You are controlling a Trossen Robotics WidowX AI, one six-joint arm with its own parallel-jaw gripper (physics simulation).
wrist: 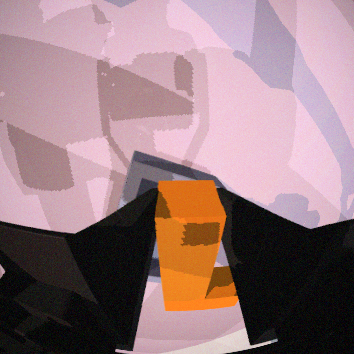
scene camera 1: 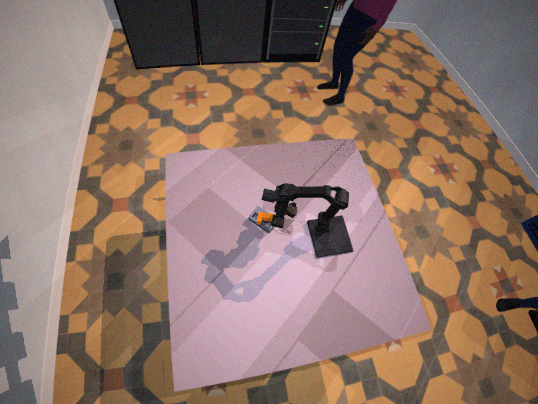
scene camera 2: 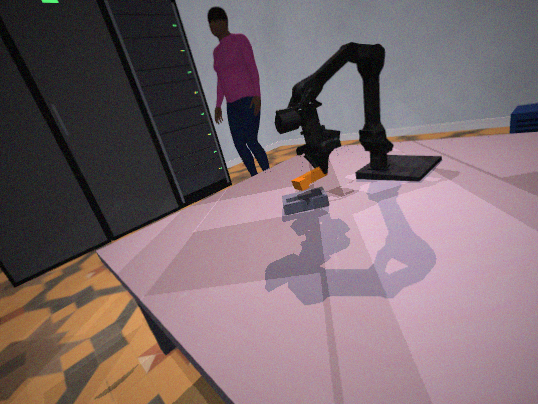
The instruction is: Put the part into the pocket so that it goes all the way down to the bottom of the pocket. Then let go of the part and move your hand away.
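Places are measured from the arm's base along level axes (x ahead, y left, z up), in centimetres.
Where they show: gripper, fingertip midpoint: (wrist: 186, 195) (scene camera 2: 323, 173); arm's base at its link origin: (scene camera 1: 321, 227) (scene camera 2: 378, 166).
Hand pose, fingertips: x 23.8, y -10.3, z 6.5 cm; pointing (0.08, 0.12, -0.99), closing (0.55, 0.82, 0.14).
Observation:
Things, the pixels of their top centre, and the offset from my fingertips. Level surfaces: height alone.
- orange part at its top centre: (wrist: 215, 286) (scene camera 2: 310, 171) (scene camera 1: 268, 217) dx +4.9, dy -1.6, dz +2.6 cm
- grey block with the pocket, top centre: (wrist: 157, 240) (scene camera 2: 303, 195) (scene camera 1: 263, 217) dx +5.4, dy -5.6, dz -5.2 cm
- pink table top at its surface level: dz -8.8 cm
The orange part (scene camera 1: 262, 217) (scene camera 2: 302, 181) (wrist: 187, 255) is an angular block with a side arm. My gripper (scene camera 1: 277, 220) (scene camera 2: 323, 169) (wrist: 186, 195) is shut on it, with one black finger on each side in the wrist view. The grey block with the pocket (scene camera 1: 267, 229) (scene camera 2: 306, 205) (wrist: 131, 175) lies on the pink table top. In scene camera 2 the part is held above the block with a gap between them, slightly tilted. In the wrist view the part and fingers hide much of the block and its pocket.
The arm's black base plate (scene camera 1: 331, 242) (scene camera 2: 400, 169) stands on the pink table top (scene camera 1: 210, 340) (scene camera 2: 240, 340), to the right of the block. Dark cabinets (scene camera 1: 162, 30) (scene camera 2: 50, 125) and a person in a magenta top (scene camera 1: 345, 47) (scene camera 2: 237, 70) are beyond the table.

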